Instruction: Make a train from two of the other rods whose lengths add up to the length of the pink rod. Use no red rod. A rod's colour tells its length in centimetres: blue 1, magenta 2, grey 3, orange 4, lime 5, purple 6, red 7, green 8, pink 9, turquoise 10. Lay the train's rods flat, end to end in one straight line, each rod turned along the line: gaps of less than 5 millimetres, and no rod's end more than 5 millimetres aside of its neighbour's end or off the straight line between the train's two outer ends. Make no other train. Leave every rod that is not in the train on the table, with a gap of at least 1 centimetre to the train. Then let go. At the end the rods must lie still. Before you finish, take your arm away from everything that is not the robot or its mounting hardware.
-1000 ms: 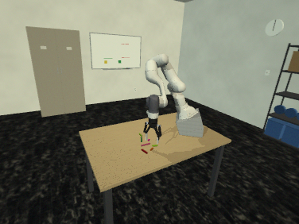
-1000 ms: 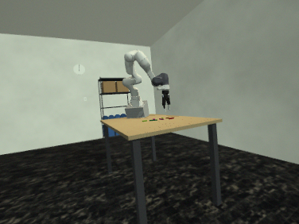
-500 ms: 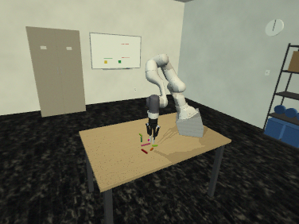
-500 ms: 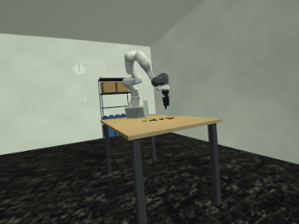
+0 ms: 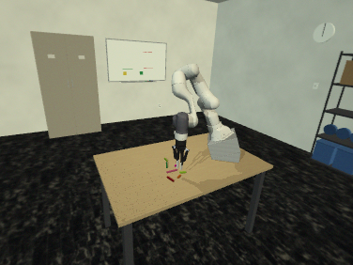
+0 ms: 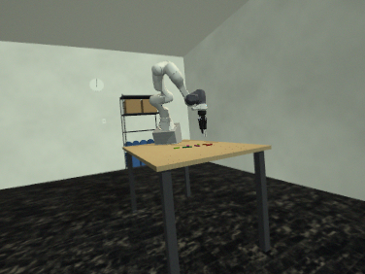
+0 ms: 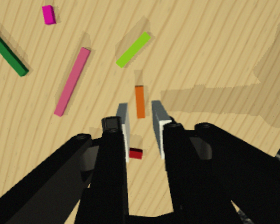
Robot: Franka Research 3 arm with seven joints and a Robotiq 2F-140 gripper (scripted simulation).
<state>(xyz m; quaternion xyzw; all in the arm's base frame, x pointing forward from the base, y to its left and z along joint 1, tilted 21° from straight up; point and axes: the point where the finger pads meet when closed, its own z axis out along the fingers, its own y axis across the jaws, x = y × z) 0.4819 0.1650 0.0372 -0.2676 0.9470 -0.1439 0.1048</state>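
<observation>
The orange rod lies 10 cm below my hand. Also, from my hand: red rod: 10 cm below, 7 cm ahead; pink rod: 10 cm below, 8 cm to the right, 1 cm ahead; magenta rod: 14 cm to the right, 10 cm below, 5 cm behind.
</observation>
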